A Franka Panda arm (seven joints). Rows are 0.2 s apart.
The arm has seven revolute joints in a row. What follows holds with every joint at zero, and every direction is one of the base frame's. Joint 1 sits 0.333 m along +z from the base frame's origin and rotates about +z. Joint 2 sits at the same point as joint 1 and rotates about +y. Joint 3 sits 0.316 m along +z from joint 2 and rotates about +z. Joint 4 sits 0.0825 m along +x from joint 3 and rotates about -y. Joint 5 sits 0.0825 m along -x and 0.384 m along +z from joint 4 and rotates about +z. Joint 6 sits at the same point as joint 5 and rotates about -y. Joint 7 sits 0.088 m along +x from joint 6 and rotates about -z. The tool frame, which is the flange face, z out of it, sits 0.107 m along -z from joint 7; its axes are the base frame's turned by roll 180, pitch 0 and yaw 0 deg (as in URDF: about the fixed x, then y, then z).
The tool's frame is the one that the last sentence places.
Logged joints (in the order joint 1, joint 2, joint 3, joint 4, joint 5, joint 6, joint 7), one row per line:
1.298 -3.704 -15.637 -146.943 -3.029 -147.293 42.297
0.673 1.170 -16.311 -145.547 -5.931 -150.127 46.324
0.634 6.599 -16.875 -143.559 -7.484 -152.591 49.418
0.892 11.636 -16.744 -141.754 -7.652 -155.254 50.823
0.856 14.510 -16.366 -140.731 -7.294 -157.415 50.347
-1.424 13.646 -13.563 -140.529 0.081 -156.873 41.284
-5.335 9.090 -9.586 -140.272 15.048 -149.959 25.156
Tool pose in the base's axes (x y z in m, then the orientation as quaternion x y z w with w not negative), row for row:
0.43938 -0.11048 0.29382 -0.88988 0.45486 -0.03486 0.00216
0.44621 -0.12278 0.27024 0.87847 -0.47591 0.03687 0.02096
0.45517 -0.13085 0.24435 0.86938 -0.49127 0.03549 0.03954
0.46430 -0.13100 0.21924 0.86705 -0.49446 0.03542 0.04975
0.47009 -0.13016 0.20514 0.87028 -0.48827 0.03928 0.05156
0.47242 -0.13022 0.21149 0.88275 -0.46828 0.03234 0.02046
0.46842 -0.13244 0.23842 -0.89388 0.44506 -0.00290 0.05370
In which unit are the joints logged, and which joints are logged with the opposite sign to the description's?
The joints are logged in degrees. Opposite sign: joint 6.
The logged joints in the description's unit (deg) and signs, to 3 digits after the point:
1.298 -3.704 -15.637 -146.943 -3.029 147.293 42.297
0.673 1.170 -16.311 -145.547 -5.931 150.127 46.324
0.634 6.599 -16.875 -143.559 -7.484 152.591 49.418
0.892 11.636 -16.744 -141.754 -7.652 155.254 50.823
0.856 14.510 -16.366 -140.731 -7.294 157.415 50.347
-1.424 13.646 -13.563 -140.529 0.081 156.873 41.284
-5.335 9.090 -9.586 -140.272 15.048 149.959 25.156

